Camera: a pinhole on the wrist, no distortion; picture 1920 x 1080 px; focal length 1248.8 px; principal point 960.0 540.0 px. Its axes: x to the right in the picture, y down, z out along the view. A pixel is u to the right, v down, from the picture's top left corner.
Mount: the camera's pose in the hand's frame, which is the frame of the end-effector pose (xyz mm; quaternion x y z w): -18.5 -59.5 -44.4 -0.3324 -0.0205 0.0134 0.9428
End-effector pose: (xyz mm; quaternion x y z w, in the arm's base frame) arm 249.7 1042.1 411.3 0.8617 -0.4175 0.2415 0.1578
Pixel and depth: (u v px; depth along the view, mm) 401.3 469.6 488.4
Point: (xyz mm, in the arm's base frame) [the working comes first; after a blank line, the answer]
In the camera's frame: -218.5 -27.5 488.4

37.2 914.9 -4.5
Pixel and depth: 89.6 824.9 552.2
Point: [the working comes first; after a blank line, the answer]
In the camera's frame: -384.9 126.0 552.2

-190.7 957.2 -44.5
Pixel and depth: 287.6 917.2 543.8
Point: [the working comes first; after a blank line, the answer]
In the camera's frame: -292.8 164.3 543.8

-171.8 894.4 31.1
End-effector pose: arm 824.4 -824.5 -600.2 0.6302 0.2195 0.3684 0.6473
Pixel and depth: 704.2 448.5 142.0
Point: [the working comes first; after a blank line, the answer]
In the camera's frame: -29.1 -10.4 142.0

839.8 -913.6 -582.4
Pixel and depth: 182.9 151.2 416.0
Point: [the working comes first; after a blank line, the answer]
In the camera's frame: -258.9 -129.5 416.0

883.7 -1283.8 -526.7
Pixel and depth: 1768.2 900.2 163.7
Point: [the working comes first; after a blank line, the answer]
In the camera's frame: 105.9 47.2 163.7

899.8 -807.5 -497.8
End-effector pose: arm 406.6 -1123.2 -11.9 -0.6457 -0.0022 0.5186 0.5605
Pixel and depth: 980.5 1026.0 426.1
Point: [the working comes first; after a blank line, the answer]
In the camera's frame: 7.0 165.8 426.1

73.0 -1135.8 -203.4
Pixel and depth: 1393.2 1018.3 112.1
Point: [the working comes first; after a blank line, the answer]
In the camera's frame: 38.9 42.9 112.1

375.4 -1119.4 -51.9
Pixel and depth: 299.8 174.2 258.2
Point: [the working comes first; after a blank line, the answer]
In the camera's frame: -136.5 -75.6 258.2

173.4 -1090.2 104.6
